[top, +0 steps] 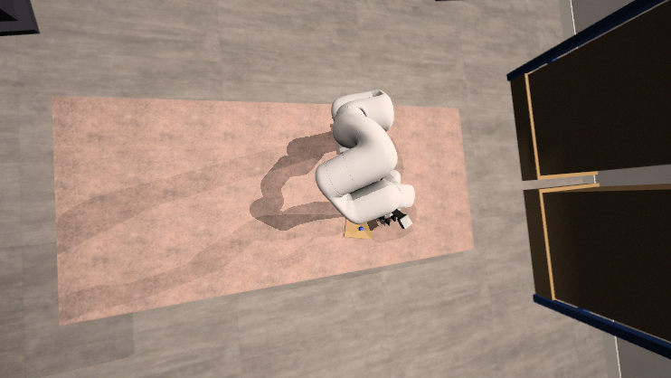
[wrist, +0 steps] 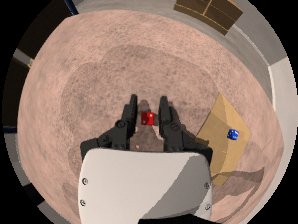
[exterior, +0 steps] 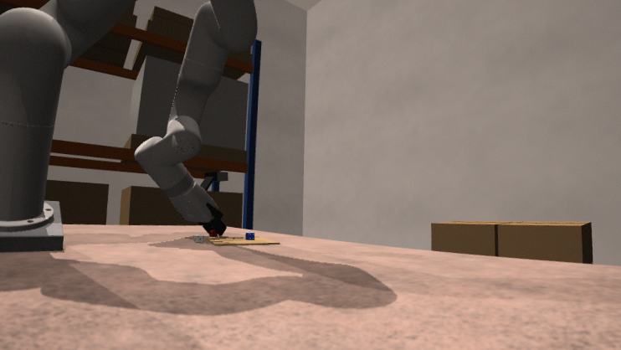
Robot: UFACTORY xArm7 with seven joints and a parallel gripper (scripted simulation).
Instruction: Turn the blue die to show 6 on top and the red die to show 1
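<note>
My gripper is now 2 cm above the red die. The rest, counted from my hand: tan mat: 2 cm behind, 15 cm to the right, 2 cm below; blue die: 15 cm to the right, 1 cm below; white die: 11 cm behind, 11 cm to the right, 2 cm below.
</note>
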